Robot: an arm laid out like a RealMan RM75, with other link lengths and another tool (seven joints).
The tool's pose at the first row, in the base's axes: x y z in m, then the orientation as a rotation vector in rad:
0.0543 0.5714 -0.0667 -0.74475 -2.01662 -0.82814
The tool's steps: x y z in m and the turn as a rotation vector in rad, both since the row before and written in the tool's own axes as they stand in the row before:
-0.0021 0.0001 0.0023 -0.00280 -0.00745 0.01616
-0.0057 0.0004 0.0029 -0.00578 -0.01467 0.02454
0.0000 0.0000 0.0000 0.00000 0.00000 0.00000
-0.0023 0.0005 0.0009 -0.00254 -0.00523 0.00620
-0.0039 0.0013 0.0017 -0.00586 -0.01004 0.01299
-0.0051 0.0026 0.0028 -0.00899 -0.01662 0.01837
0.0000 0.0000 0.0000 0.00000 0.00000 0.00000
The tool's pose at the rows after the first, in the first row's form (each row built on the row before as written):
0.0544 0.5728 -0.0695 -0.76580 -2.01389 -0.82015
0.0562 0.5740 -0.0755 -0.80044 -2.01202 -0.80874
0.0562 0.5740 -0.0755 -0.80044 -2.01202 -0.80874
0.0573 0.5744 -0.0777 -0.81064 -2.01255 -0.80660
0.0594 0.5755 -0.0815 -0.83182 -2.01264 -0.80288
0.0626 0.5778 -0.0865 -0.86354 -2.01449 -0.79761
0.0626 0.5778 -0.0865 -0.86354 -2.01449 -0.79761

